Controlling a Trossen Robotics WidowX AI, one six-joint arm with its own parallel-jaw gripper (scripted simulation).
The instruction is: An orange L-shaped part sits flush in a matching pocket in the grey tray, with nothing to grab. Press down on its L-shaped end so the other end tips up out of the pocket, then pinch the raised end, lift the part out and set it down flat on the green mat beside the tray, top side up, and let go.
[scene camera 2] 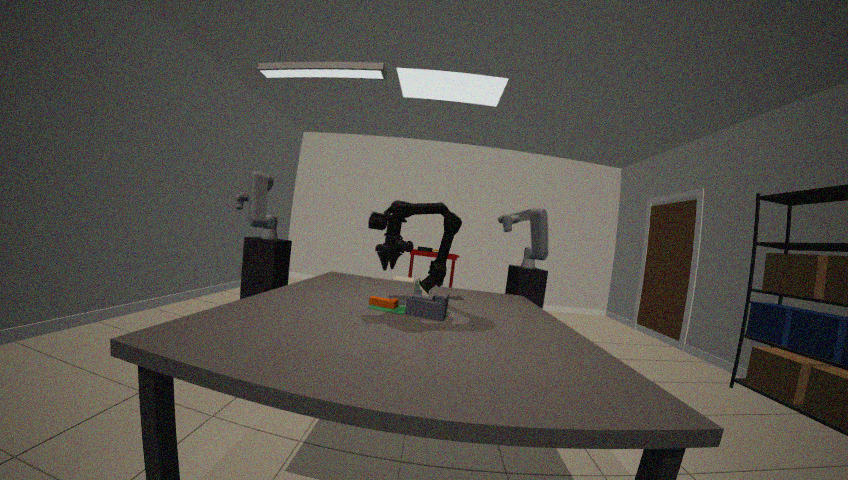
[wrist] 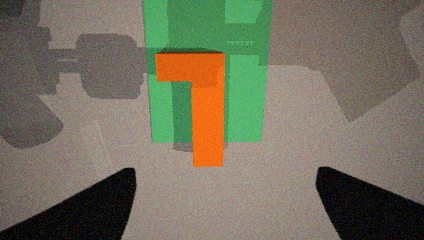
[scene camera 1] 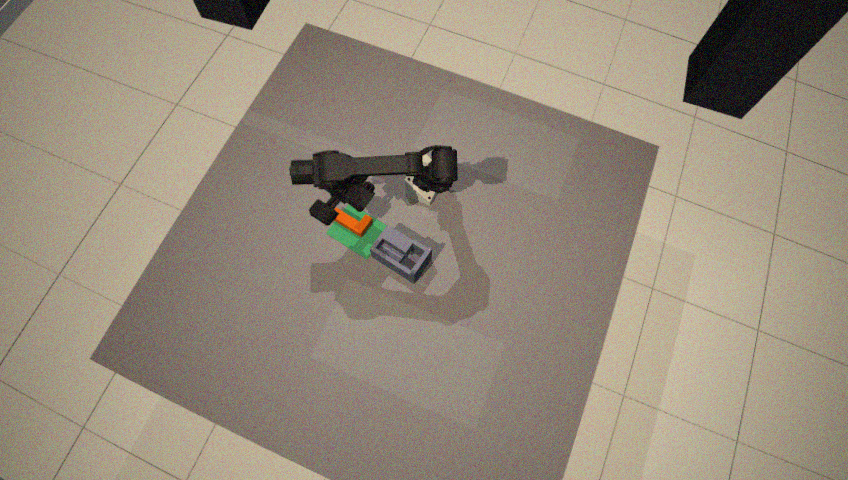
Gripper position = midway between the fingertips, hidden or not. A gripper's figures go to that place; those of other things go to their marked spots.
Scene:
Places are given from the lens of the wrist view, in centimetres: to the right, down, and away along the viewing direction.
gripper (wrist: pixel 227 176): 1, 2, 11
orange L-shaped part (wrist: pixel 205 69): -1, -4, 22
green mat (wrist: pixel 245 39): 3, -8, 24
The marked spots on the orange L-shaped part and the green mat are 6 cm apart.

